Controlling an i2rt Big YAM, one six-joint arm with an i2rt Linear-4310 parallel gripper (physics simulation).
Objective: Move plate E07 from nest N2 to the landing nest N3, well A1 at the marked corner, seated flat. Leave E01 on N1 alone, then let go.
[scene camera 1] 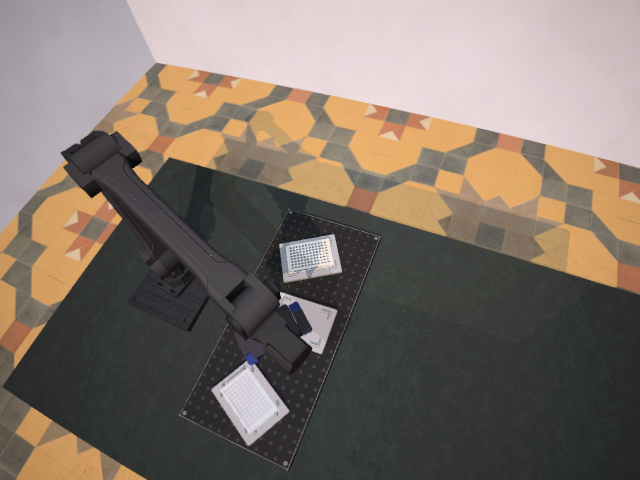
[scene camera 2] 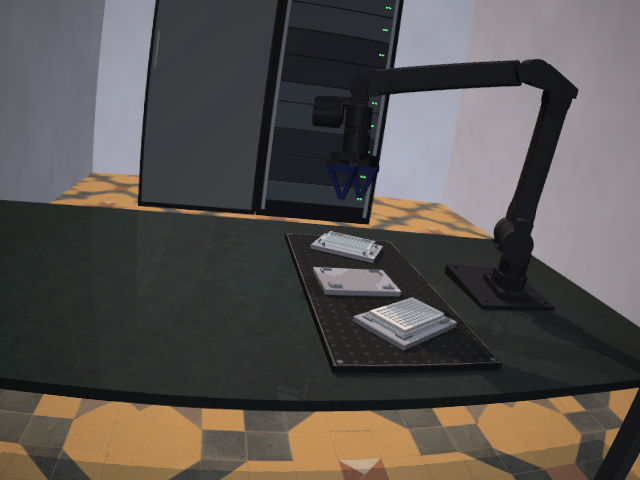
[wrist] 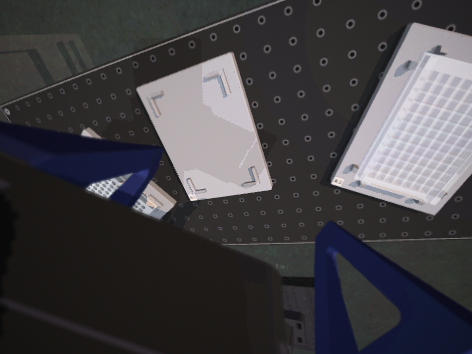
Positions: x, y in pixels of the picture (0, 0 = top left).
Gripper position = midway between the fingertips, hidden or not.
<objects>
My gripper shows in scene camera 1 [281, 338], in scene camera 2 [350, 198] and in the wrist view [244, 195].
</objects>
